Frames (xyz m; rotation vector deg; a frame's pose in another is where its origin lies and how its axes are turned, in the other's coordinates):
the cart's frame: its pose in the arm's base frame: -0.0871 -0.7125 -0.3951 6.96 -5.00 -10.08
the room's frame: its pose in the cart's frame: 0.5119 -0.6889 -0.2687 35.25 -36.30 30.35
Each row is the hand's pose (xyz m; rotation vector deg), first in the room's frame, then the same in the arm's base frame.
Working: the room's frame: its pose in the arm's base frame: 0.3246 -1.4474 -0.7102 37.02 -45.77 20.44

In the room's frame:
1: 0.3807 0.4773 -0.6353 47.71 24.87 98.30
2: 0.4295 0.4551 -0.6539 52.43 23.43 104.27
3: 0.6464 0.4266 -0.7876 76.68 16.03 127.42
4: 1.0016 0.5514 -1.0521 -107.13 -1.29 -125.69
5: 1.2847 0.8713 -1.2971 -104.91 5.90 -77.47
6: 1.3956 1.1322 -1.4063 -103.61 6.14 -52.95
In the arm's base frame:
1: 0.6702 -0.6500 -0.5651 25.08 -32.97 137.02
2: 0.7239 -0.6518 -0.5468 25.70 -33.51 144.55
3: 0.9536 -0.5733 -0.4642 -30.79 31.83 -171.19
4: 1.2648 -0.2859 -0.2847 -31.78 9.58 -124.28
5: 1.4160 0.1317 -0.0720 -38.22 -10.51 -83.95
6: 1.4114 0.4061 0.0583 -43.10 -21.30 -64.12

